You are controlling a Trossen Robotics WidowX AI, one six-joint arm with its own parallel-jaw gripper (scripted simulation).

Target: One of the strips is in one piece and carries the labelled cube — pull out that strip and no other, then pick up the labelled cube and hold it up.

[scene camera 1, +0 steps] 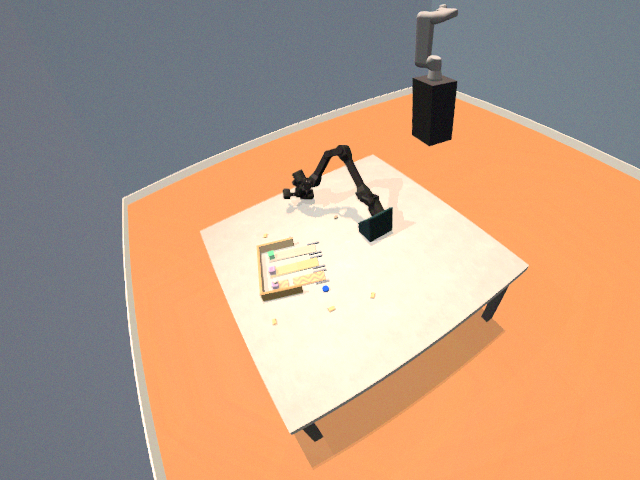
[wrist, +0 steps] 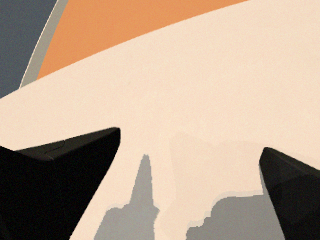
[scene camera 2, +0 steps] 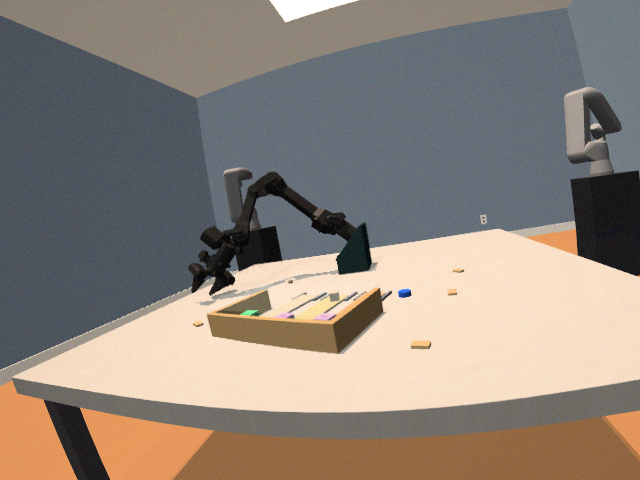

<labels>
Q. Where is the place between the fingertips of my gripper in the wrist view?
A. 190, 145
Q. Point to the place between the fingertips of my gripper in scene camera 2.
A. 201, 293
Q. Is my gripper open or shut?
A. Open.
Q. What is my gripper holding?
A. Nothing.
</labels>
